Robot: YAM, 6 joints.
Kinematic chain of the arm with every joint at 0, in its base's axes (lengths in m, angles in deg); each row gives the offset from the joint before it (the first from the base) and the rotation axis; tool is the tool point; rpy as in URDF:
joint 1: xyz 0 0 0.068 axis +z
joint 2: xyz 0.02 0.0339 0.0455 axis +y
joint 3: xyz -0.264 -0.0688 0 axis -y
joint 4: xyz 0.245 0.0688 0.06 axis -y
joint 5: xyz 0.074 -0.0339 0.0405 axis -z
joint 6: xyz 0.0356 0 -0.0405 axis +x
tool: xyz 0 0 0 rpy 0 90 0
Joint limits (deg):
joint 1: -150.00..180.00
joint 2: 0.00..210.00
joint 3: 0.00..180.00
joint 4: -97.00..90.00
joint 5: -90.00..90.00
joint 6: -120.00..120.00
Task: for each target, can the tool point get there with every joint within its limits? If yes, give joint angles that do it. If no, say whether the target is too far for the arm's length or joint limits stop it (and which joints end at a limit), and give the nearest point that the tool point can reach.
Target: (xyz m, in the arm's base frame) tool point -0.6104 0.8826 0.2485
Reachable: no: too far | nearest point -0.3645 0.5270 0.1931 | short by 0.436 m
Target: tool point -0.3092 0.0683 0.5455
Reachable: yes | joints -16.00 23.61 126.92 -24.76 33.35 63.47
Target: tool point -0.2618 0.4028 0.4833
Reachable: yes | joints 126.16 123.12 131.33 25.44 47.67 34.98
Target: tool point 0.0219 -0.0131 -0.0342
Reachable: yes | joints 51.64 180.30 29.40 -43.88 45.25 -76.54
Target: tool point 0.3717 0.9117 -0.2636
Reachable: no: too far | nearest point 0.2276 0.5583 -0.1144 | short by 0.410 m
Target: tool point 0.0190 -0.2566 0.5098
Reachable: yes | joints 101.93 27.97 130.30 -68.73 -75.42 -55.14
